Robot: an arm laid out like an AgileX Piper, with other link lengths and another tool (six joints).
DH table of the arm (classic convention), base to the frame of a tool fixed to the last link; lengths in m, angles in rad. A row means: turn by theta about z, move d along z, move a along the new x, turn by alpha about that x. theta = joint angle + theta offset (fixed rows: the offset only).
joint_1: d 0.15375, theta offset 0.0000, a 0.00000, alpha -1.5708
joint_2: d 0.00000, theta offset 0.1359, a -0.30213, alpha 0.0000
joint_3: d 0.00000, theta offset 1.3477, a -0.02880, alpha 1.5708
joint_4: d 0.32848, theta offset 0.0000, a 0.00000, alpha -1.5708
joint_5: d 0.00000, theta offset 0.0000, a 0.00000, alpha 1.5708
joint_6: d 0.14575, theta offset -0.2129, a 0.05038, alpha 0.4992
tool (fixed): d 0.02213, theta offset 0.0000, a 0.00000, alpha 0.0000
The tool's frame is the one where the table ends.
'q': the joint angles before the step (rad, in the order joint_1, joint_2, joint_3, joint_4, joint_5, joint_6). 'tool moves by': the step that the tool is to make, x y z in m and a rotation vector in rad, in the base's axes. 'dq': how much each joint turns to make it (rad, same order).
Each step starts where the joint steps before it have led.
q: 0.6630 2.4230 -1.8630 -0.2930 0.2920 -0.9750
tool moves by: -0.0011 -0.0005 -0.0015 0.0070 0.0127 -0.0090
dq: -0.0001 0.0000 -0.0001 0.0155 0.0061 0.0005
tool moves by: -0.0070 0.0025 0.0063 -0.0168 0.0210 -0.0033
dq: 0.0120 -0.0170 0.0000 0.0028 0.0459 0.0041
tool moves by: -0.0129 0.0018 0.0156 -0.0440 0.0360 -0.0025
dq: 0.0200 -0.0379 0.0001 0.0018 0.0969 -0.0028
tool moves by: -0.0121 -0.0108 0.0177 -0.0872 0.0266 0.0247
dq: 0.0051 -0.0612 0.0371 -0.0051 0.0972 -0.0548
